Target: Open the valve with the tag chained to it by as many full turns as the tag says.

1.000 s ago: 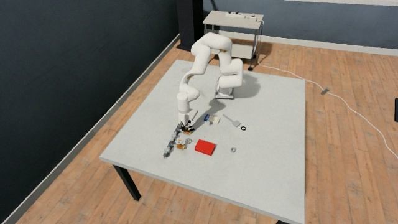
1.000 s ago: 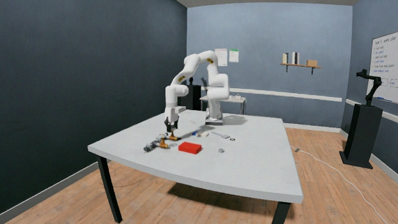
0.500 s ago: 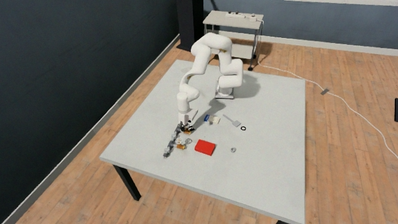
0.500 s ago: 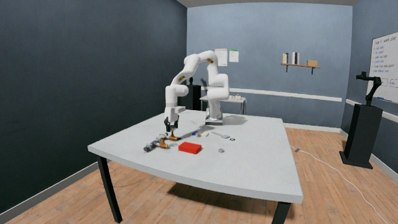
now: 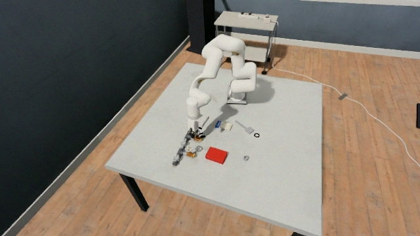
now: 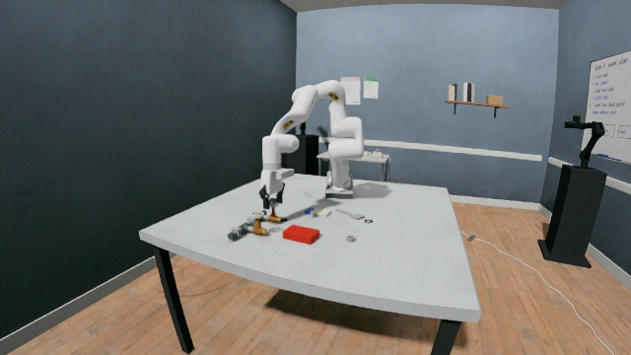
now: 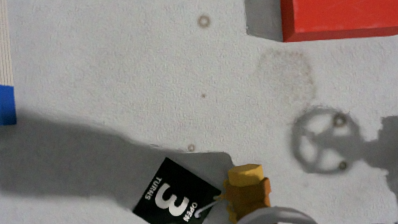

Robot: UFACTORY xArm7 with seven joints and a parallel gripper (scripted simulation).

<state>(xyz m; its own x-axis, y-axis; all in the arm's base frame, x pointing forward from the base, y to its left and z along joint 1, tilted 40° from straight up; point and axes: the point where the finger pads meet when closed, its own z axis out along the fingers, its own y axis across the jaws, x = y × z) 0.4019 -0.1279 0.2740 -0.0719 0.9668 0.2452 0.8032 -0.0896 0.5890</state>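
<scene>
My hand is 9 cm above the black tag, 4 cm past it and 1 cm to the left of it. The rest, counted from my hand: red block: 18 cm to the left, 7 cm below, 4 cm ahead; then grey nut: 35 cm to the left, 8 cm below, 4 cm behind; then blue box: 21 cm behind, 9 cm to the left, 8 cm below.
</scene>
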